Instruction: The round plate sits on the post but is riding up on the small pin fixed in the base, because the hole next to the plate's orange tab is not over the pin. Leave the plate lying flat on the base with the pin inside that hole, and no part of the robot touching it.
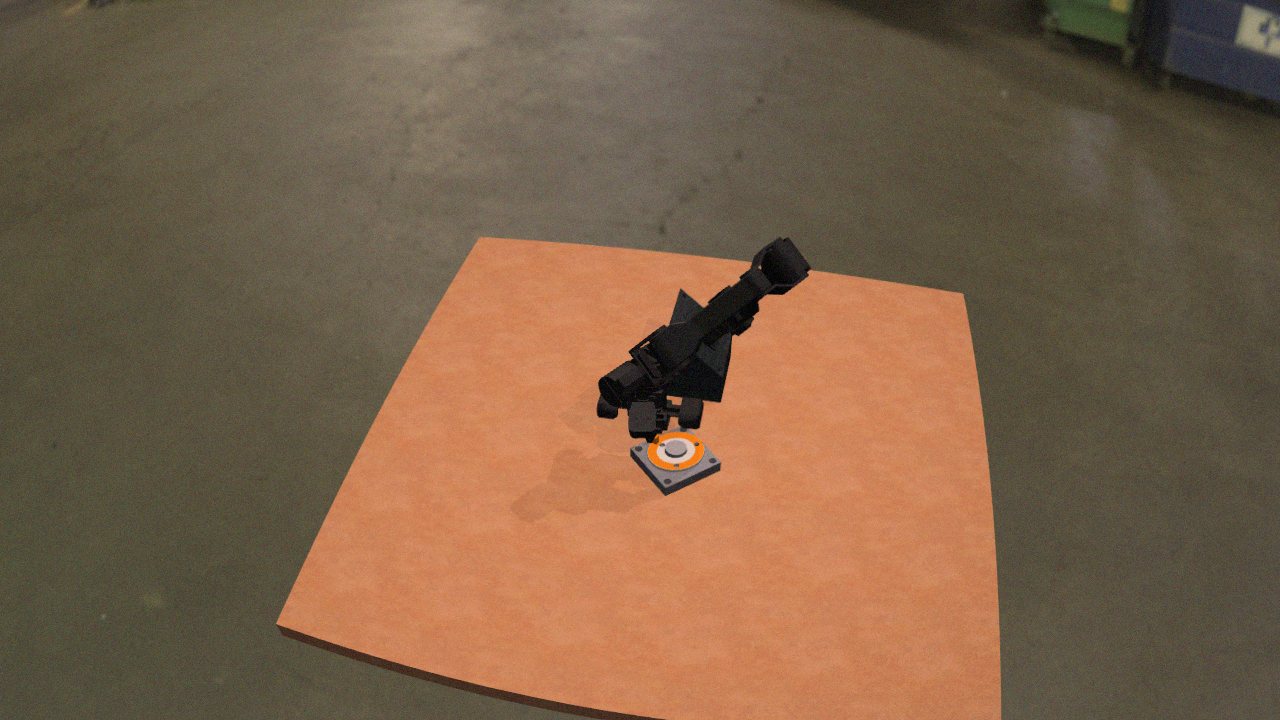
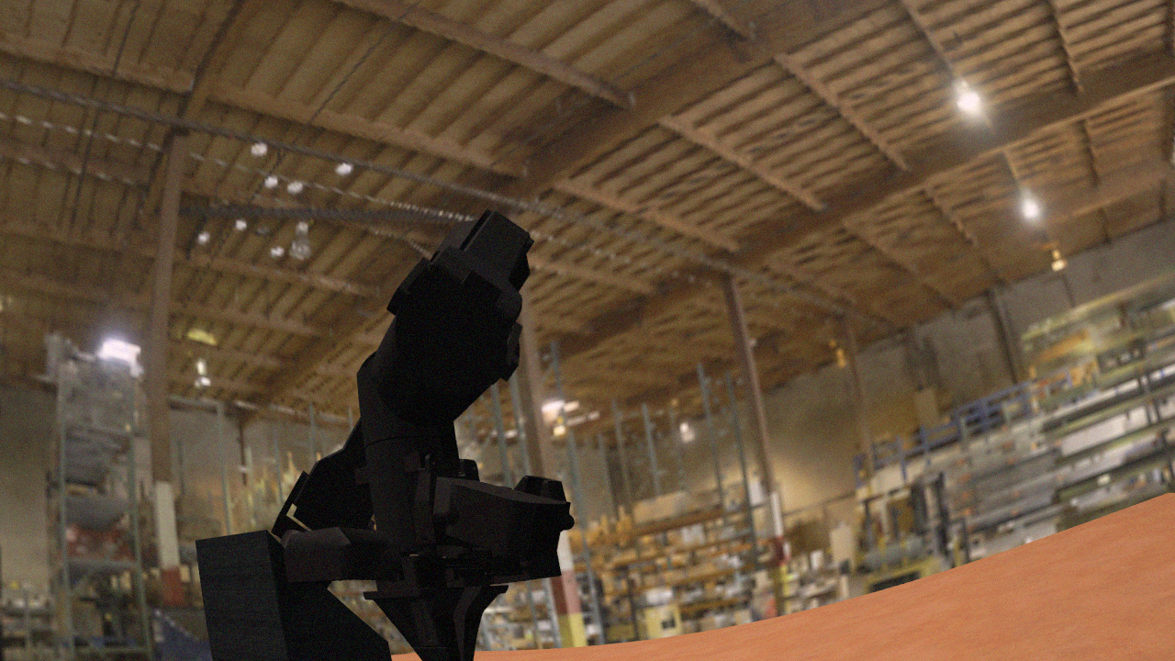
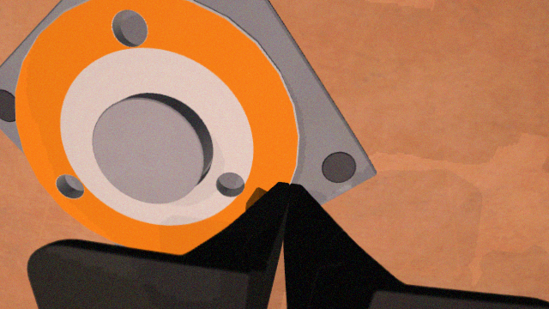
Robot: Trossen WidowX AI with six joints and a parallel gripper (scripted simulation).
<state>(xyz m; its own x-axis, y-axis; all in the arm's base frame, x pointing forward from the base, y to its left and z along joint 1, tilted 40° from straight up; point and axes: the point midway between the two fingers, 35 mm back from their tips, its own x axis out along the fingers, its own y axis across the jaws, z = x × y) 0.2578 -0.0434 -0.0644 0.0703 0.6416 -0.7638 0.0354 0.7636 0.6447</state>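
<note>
The round plate lies 3 cm to the left of my gripper tip and 1 cm below it. The rest, counted from my gripper tip: square grey base (5 cm to the left, 2 cm below, 1 cm ahead).
</note>
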